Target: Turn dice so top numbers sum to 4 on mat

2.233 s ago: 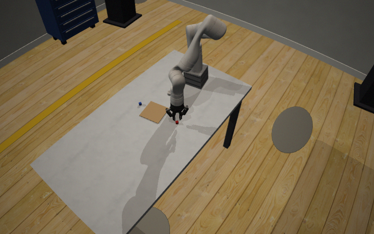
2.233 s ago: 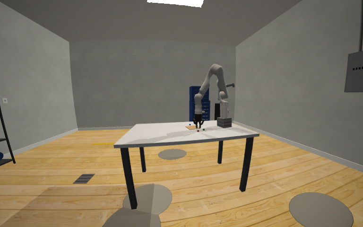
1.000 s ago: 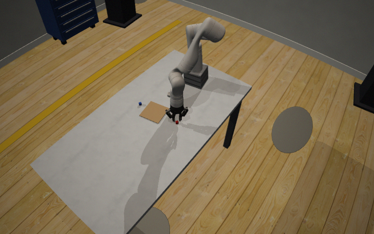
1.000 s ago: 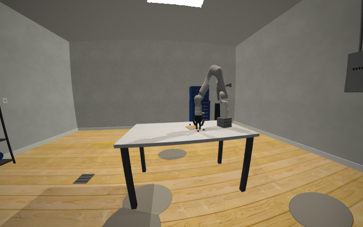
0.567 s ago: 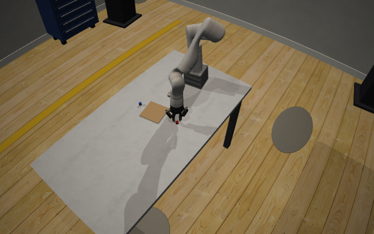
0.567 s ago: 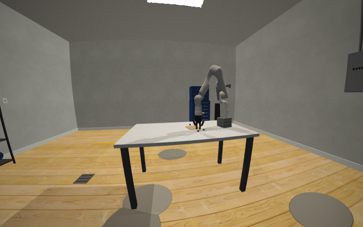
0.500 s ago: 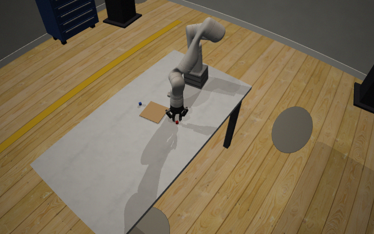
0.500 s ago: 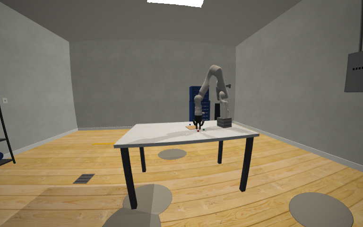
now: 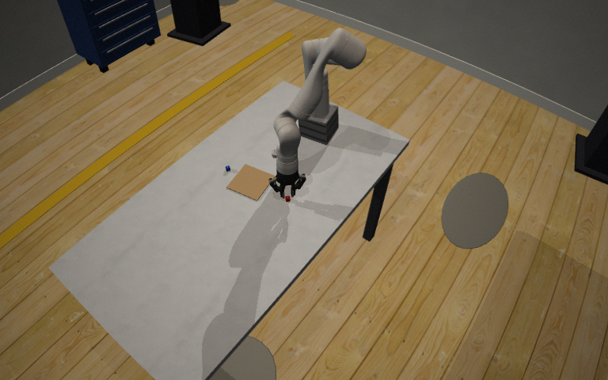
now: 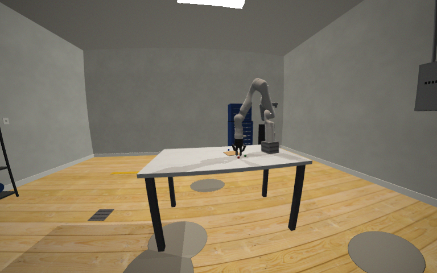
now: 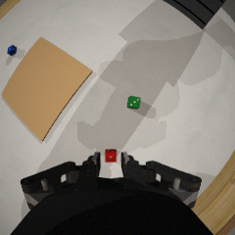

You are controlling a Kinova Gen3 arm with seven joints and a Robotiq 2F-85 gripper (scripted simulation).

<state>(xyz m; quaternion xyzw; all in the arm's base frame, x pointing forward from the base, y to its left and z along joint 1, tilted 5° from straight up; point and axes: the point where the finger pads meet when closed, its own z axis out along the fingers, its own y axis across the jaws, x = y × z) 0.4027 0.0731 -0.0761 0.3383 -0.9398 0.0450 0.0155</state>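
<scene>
Right now the red die is 3 cm below my hand. Round my hand: blue die (2 cm behind, 29 cm to the right, 3 cm below); then tan mat (1 cm behind, 17 cm to the right, 4 cm below); then green die (8 cm behind, 2 cm to the right, 3 cm below).
</scene>
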